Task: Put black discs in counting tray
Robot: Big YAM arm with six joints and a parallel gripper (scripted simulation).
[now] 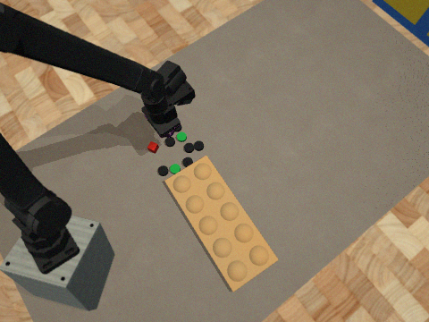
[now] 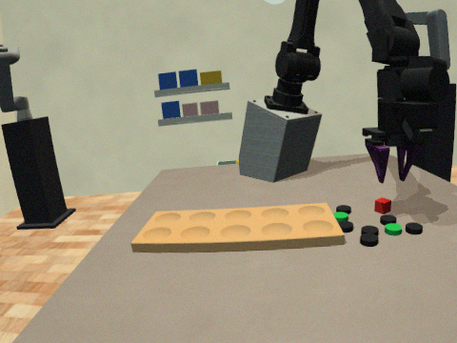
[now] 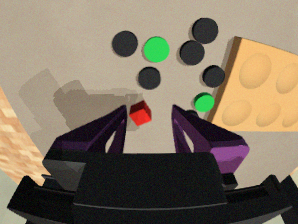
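Right now the red cube is 80 mm below my hand, 60 mm behind it and 10 mm to the left of it. The rest, counted from my hand: counting tray: 300 mm to the right, 80 mm below, 30 mm behind.
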